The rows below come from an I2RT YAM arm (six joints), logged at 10 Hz.
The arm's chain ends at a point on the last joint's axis. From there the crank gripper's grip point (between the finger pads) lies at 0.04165 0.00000 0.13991 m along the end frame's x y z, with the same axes.
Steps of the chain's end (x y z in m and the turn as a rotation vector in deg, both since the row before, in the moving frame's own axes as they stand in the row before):
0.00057, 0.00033, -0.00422, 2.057, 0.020, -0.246
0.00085, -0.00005, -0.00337, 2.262, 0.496, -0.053
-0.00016, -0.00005, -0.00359, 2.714, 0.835, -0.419
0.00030, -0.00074, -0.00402, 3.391, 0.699, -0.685
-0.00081, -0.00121, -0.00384, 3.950, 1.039, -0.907
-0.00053, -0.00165, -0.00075, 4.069, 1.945, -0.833
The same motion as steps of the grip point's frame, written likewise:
0.00061, -0.00487, -0.00433, 2.057, 0.020, -0.246
0.00206, -0.00560, -0.00385, 2.262, 0.496, -0.053
0.00185, -0.00697, -0.00438, 2.714, 0.835, -0.419
0.00195, -0.00951, -0.00480, 3.391, 0.699, -0.685
0.00164, -0.01150, -0.00497, 3.950, 1.039, -0.907
0.00411, -0.01216, -0.00262, 4.069, 1.945, -0.833

